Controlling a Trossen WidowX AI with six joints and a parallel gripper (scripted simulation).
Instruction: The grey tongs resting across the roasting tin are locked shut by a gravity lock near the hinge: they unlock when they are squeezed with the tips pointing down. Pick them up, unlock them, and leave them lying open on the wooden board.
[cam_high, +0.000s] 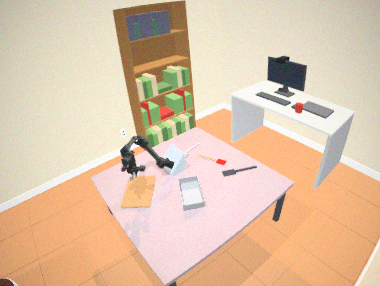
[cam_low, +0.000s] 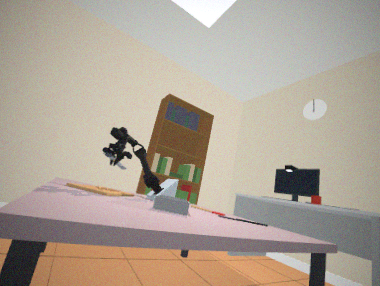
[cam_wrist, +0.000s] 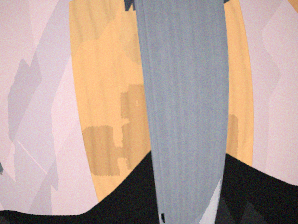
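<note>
Now: gripper tip 1 cm past the wooden board and 16 cm above it. From my gripper tip the other things lie so: grey roasting tin (33 cm ahead, 28 cm to the left, 13 cm below).
</note>
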